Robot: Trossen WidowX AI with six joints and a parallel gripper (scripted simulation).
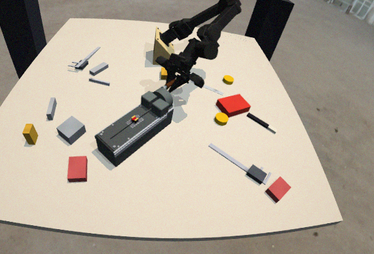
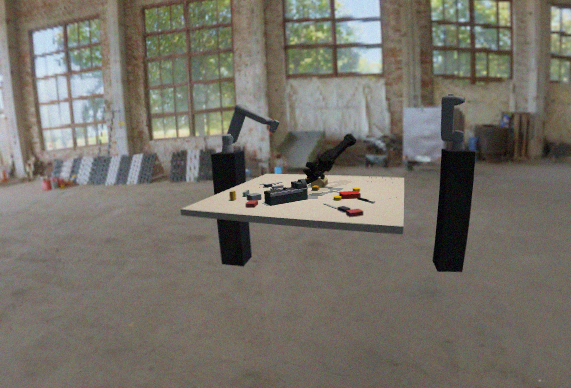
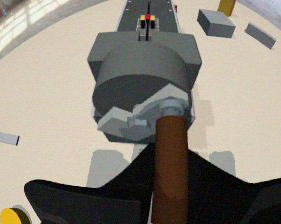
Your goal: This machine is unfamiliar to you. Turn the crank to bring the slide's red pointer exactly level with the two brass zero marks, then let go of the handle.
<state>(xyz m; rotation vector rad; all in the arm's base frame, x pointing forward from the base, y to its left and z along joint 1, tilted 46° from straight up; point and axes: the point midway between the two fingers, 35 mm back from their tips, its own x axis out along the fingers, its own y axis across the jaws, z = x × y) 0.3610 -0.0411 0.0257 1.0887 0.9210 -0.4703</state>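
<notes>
Right now the crank is 10 mm to the left of my gripper tip and 20 mm above it. From my gripper tip the other things lie so: brown handle: 10 mm behind, 10 mm to the left, 30 mm above; then grey bar: 140 mm behind, 210 mm to the left, 90 mm below; then red pointer: 120 mm ahead, 120 mm to the right, 10 mm below.
</notes>
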